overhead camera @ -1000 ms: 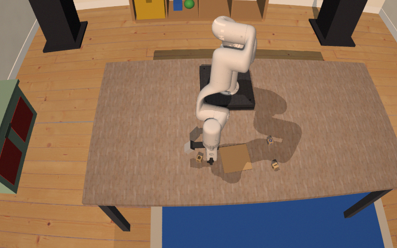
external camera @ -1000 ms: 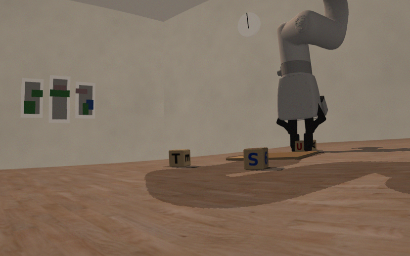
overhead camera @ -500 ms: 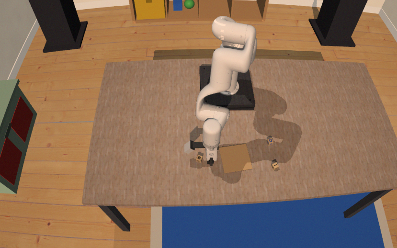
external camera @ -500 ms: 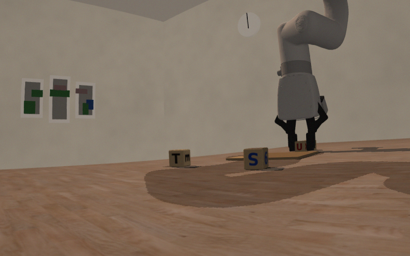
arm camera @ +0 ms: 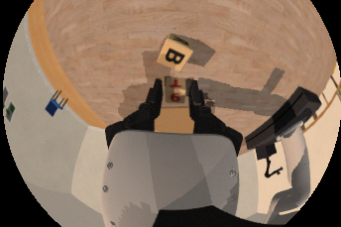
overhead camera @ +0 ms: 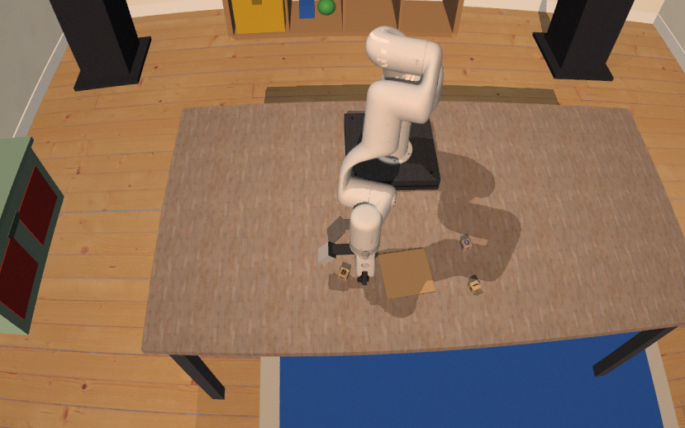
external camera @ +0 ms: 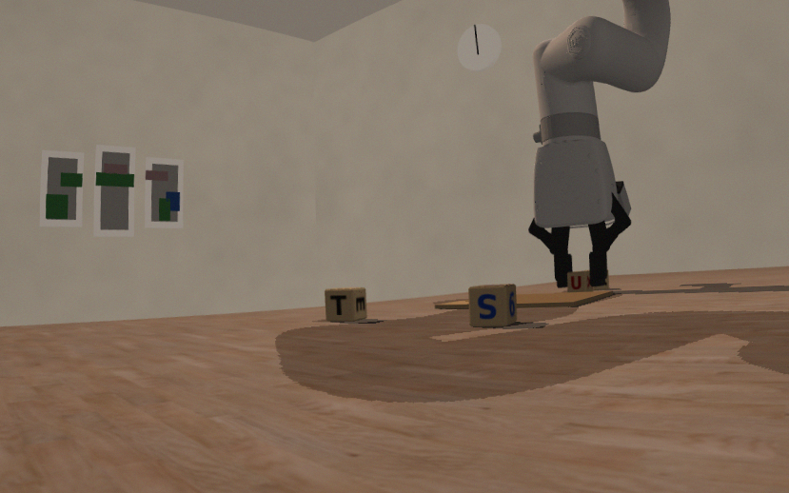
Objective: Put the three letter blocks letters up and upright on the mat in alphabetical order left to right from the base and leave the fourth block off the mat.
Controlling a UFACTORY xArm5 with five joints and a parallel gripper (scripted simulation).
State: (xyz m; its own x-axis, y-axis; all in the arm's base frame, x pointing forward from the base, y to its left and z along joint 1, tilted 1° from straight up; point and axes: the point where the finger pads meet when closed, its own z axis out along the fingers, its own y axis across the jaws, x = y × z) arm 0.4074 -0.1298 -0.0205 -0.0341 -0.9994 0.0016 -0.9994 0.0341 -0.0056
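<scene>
Now: the letter block 10 mm below my hand. Round my hand: tan mat: 120 mm to the left, 30 mm below.
</scene>
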